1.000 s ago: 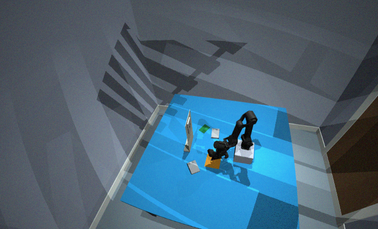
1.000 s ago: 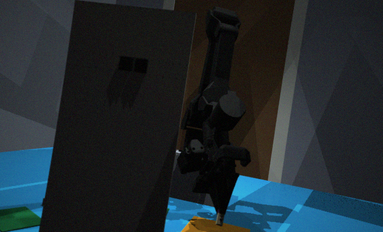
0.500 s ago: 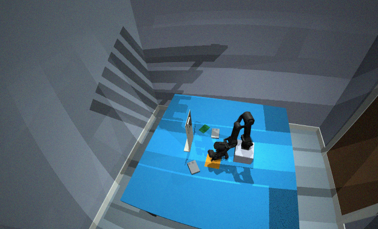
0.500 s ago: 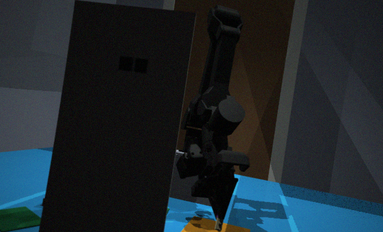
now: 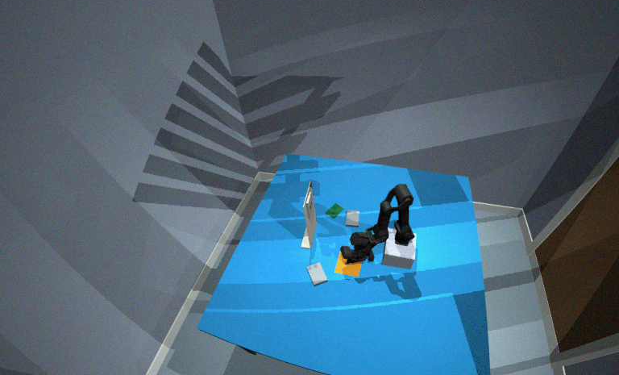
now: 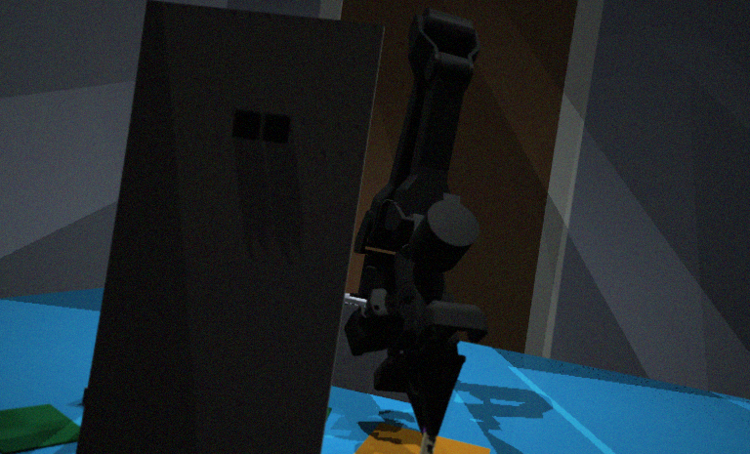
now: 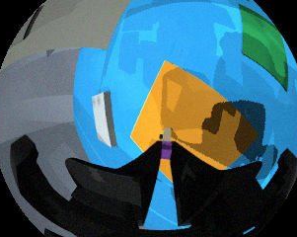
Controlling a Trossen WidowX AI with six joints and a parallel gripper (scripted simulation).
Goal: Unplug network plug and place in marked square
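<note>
The network plug is right at my gripper tip. Round my gripper tip: upright panel: 230 mm ahead, 120 mm to the right, 140 mm above; then orange square: 20 mm below.
</note>
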